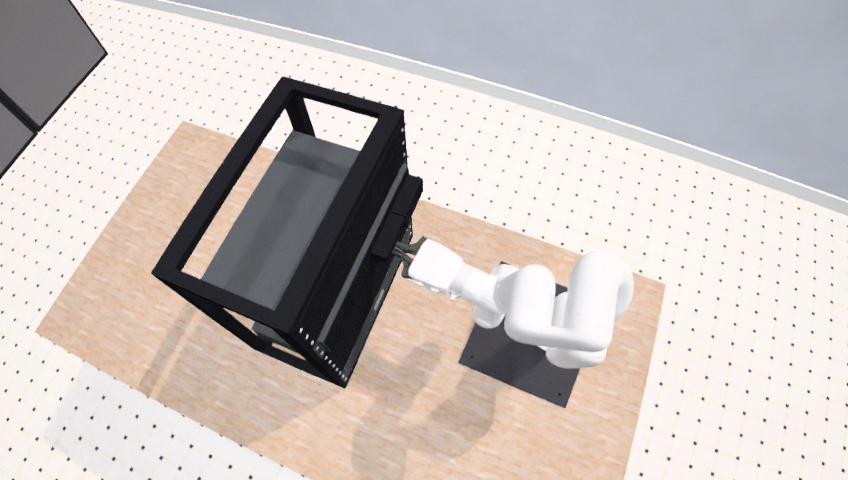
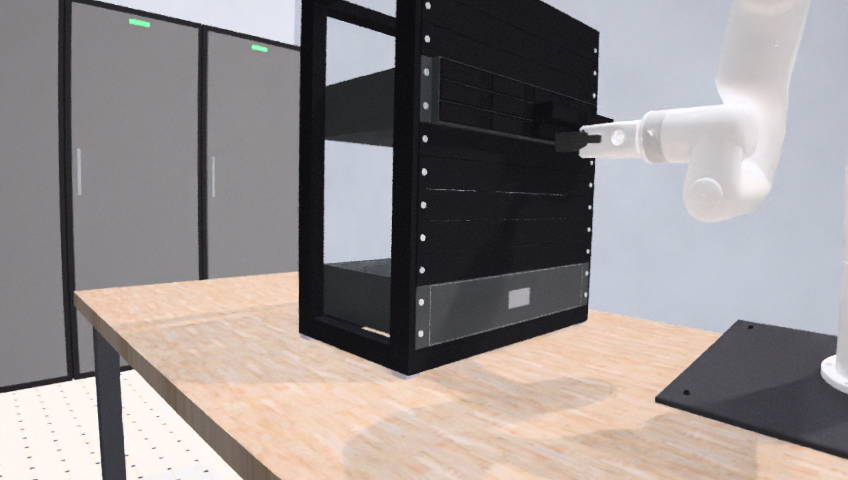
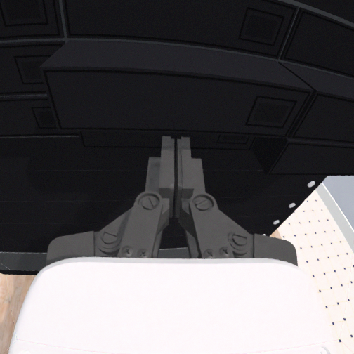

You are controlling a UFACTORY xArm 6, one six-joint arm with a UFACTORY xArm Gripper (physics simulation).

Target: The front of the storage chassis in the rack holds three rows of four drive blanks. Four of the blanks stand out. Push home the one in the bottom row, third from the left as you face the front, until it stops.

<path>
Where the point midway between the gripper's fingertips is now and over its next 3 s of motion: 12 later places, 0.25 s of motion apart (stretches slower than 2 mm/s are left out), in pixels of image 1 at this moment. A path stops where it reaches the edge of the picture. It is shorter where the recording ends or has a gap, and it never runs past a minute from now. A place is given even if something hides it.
The gripper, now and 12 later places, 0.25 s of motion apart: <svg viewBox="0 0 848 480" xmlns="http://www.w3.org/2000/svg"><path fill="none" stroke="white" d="M388 244L385 243L383 242L383 242L383 242L383 242L388 244L392 247L392 249L398 252L405 256L407 257L412 259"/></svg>
</path>
